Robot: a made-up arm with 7 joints.
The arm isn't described. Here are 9 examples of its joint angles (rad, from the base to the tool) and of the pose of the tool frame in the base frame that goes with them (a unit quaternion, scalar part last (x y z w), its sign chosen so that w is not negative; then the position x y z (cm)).
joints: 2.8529 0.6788 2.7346 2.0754 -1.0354 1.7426 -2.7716
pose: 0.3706 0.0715 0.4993 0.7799 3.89 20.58 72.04
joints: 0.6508 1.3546 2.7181 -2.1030 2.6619 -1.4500 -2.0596
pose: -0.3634 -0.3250 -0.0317 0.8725 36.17 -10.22 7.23
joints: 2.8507 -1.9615 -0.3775 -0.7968 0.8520 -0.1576 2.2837
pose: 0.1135 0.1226 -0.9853 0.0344 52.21 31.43 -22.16
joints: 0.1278 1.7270 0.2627 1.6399 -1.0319 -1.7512 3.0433
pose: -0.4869 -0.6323 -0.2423 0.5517 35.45 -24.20 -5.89
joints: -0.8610 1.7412 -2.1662 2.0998 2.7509 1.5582 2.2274
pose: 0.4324 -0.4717 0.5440 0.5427 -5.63 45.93 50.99
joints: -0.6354 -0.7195 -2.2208 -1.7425 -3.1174 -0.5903 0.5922
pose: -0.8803 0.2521 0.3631 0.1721 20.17 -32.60 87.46
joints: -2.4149 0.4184 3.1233 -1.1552 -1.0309 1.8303 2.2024
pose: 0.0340 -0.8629 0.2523 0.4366 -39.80 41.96 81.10
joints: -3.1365 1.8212 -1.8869 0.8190 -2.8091 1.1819 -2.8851
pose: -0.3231 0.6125 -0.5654 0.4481 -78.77 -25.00 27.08
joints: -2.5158 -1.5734 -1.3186 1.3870 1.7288 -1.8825 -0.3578
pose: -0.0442 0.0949 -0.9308 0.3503 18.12 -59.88 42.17
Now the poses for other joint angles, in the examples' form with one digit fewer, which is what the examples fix.
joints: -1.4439 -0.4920 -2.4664 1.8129 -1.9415 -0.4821 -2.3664
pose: 0.480 0.131 0.847 0.190 -37.2 -39.5 49.1
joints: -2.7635 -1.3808 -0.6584 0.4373 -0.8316 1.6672 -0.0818
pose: 0.051 0.679 0.571 0.458 63.5 -41.6 67.3
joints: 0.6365 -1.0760 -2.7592 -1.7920 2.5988 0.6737 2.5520
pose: 0.282 -0.757 -0.474 0.352 -12.5 -8.5 90.1
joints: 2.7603 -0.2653 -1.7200 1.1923 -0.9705 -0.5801 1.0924
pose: -0.644 0.648 0.326 0.245 32.7 -33.1 98.5
